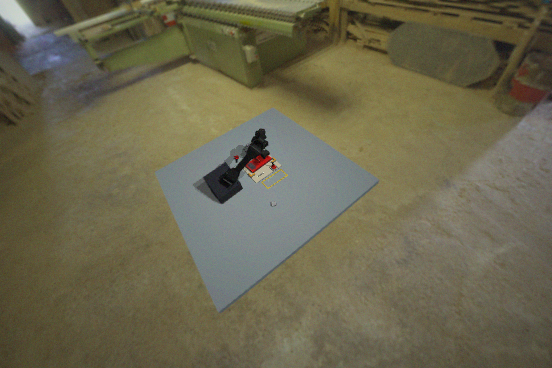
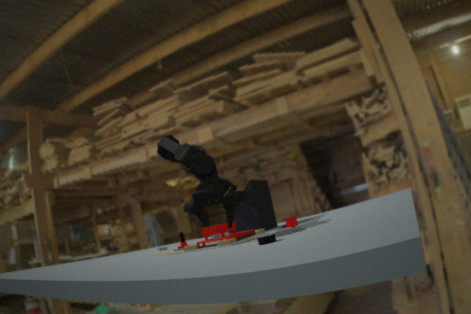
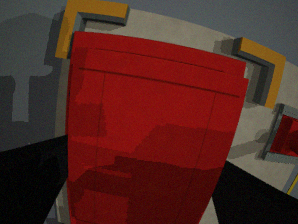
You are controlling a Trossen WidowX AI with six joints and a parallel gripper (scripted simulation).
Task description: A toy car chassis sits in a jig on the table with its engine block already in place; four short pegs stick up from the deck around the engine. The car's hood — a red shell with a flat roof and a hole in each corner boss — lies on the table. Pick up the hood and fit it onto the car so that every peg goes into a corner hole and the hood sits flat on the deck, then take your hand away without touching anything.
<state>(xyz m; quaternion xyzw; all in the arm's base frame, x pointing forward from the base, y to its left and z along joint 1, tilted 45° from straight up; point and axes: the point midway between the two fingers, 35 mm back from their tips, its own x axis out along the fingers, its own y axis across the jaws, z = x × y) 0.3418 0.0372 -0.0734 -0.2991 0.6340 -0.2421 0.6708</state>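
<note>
My gripper tip is 10 mm below the red hood. Round my gripper tip: white piece: 190 mm behind, 390 mm to the right, 40 mm below; then black wheel: 180 mm ahead, 220 mm to the left, 40 mm below.
</note>
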